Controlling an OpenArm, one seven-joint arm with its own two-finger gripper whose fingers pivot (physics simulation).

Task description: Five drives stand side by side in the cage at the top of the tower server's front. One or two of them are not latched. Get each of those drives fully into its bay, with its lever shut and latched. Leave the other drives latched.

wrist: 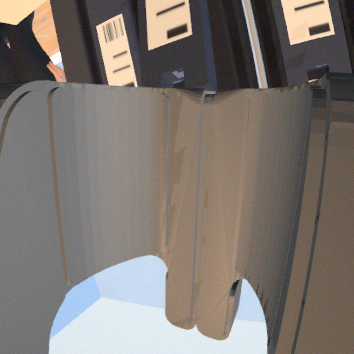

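Observation:
My gripper (216, 211) is shut with nothing between its fingers, which fill the middle and lower part of the wrist view. Three dark drives show along the top edge, beyond the gripper body. The left drive (117, 52) has a barcode label. The middle drive (154, 67) shows a bluish side face along its right edge and appears to stand out from the cage; a small notched part shows at its lower end. The right drive (305, 57) lies past a bright metal strip. The gripper body hides the lower ends and latches, so lever states cannot be told.
The dark cage wall (70, 45) runs down at the upper left, beside the left drive. A bright metal divider (254, 45) stands between the middle and right drives. Dark shapes and a patch of wood-coloured surface (44, 30) show at the far upper left.

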